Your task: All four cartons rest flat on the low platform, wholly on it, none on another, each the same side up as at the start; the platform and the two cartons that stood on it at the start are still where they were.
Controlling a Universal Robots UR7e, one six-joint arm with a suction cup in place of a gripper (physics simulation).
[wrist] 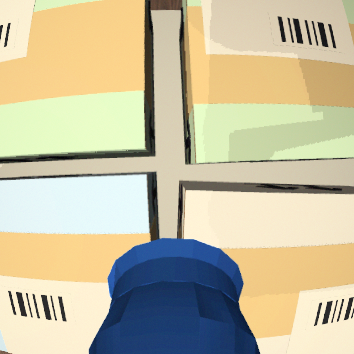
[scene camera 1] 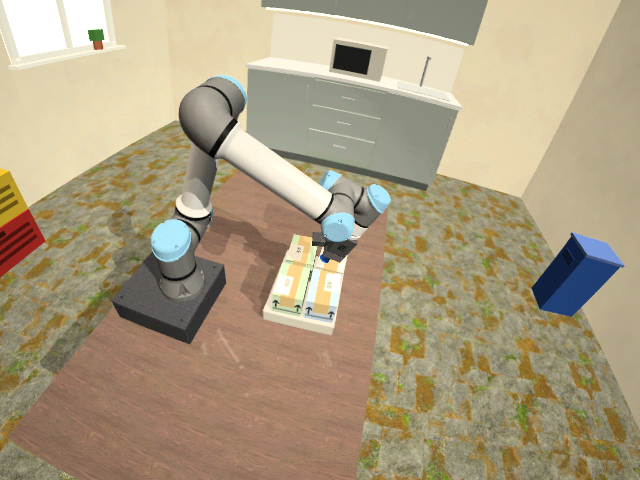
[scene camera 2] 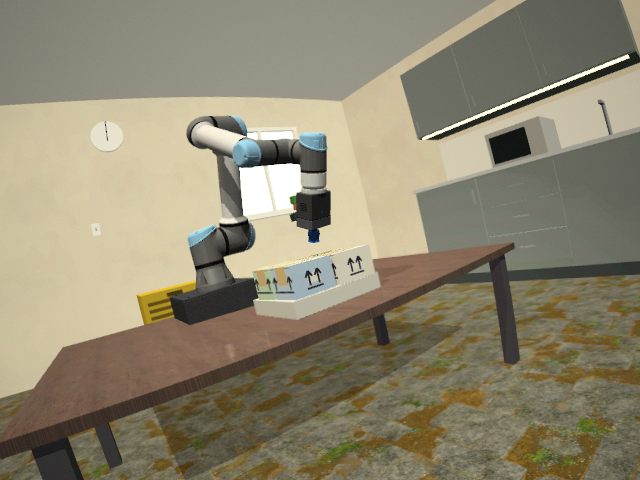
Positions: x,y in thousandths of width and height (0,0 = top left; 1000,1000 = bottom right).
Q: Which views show the low cream platform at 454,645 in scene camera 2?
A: The wrist view, scene camera 1 and scene camera 2: all of them.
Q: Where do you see a low cream platform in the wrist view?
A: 476,459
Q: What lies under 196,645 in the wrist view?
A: A light blue carton.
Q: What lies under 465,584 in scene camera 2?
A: A light blue carton.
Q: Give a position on my suction cup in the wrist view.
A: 479,815
